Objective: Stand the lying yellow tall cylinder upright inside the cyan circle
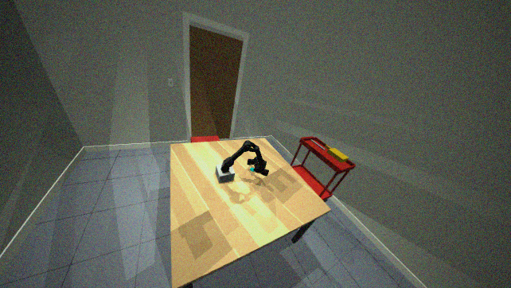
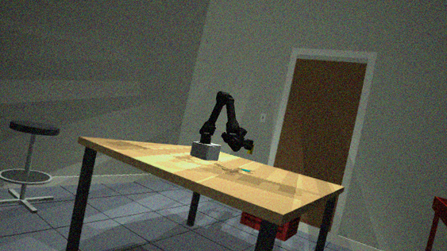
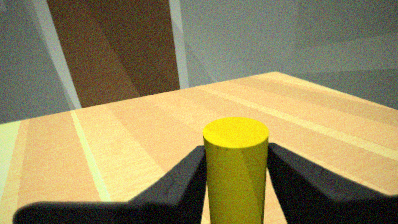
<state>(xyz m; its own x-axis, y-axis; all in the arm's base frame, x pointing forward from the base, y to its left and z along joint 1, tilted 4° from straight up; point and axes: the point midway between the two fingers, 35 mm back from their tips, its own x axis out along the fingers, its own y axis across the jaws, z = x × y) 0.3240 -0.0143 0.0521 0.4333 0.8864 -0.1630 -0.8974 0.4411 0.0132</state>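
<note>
Right now the cyan circle is 16 cm below my gripper tip. From my gripper tip the other things lie so: yellow tall cylinder 2 cm below.
</note>
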